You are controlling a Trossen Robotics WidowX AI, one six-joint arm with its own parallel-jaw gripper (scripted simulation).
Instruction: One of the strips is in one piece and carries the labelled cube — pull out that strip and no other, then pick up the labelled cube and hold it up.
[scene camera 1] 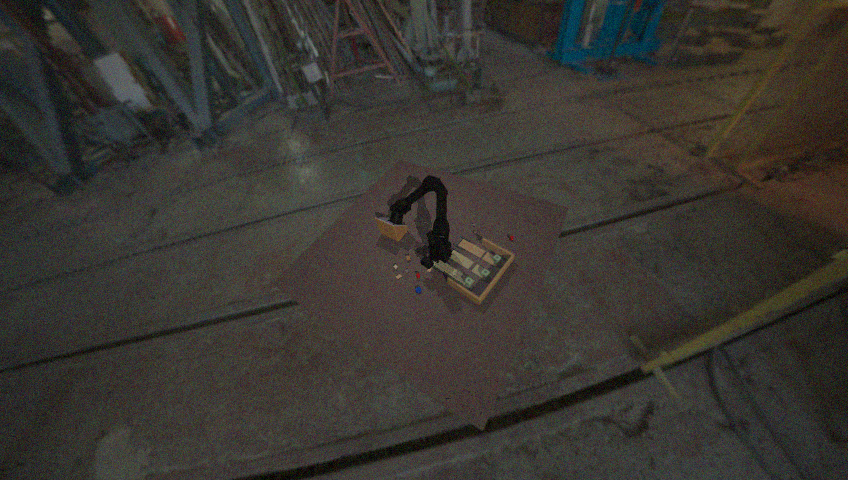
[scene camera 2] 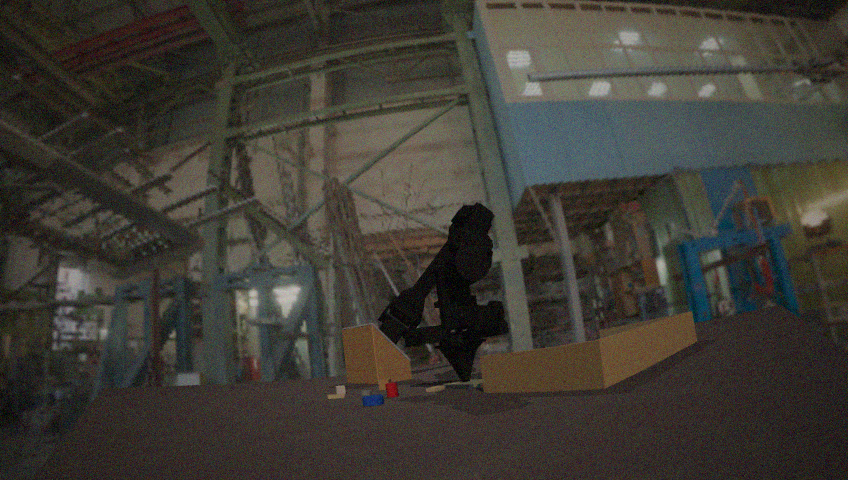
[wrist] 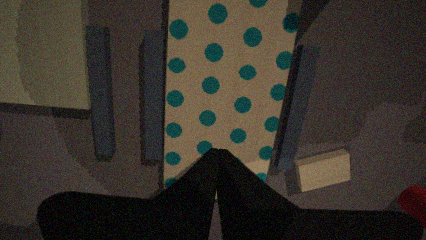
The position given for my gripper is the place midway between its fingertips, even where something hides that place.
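Observation:
My gripper [scene camera 2: 465, 381] seen. Gripper [wrist: 217, 156] seen here too.

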